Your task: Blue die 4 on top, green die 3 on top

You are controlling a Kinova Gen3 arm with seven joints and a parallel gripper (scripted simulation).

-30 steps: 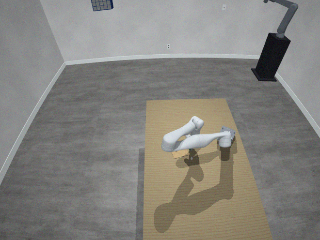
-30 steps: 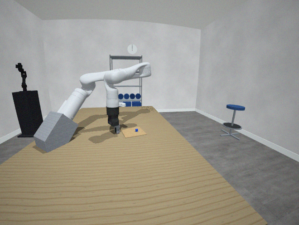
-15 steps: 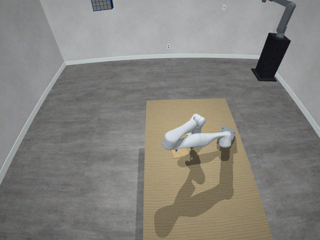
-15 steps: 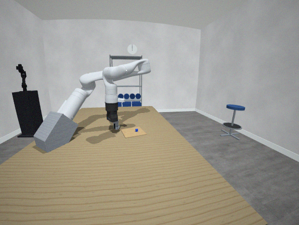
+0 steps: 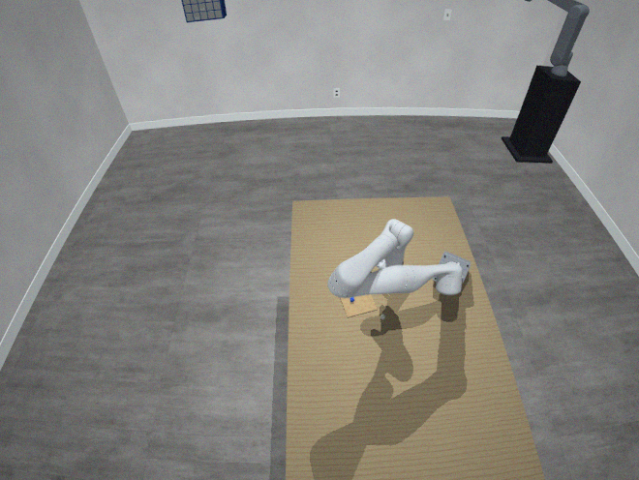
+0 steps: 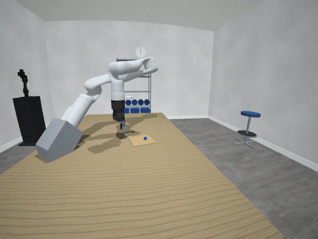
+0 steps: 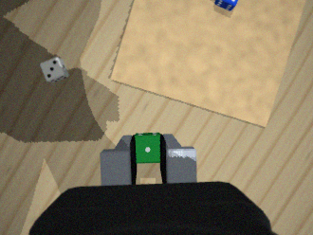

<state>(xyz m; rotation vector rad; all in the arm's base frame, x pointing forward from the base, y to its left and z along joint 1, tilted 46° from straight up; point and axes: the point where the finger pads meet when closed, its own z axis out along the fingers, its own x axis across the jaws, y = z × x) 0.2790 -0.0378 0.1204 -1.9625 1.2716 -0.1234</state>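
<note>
The white die is 10 cm to the left of my hand, 9 cm below it and 1 cm ahead of it. The rest, counted from my hand: green die: 1 cm below; then tan mat: 11 cm ahead, 9 cm below; then blue die: 13 cm ahead, 8 cm below, 1 cm to the left.
</note>
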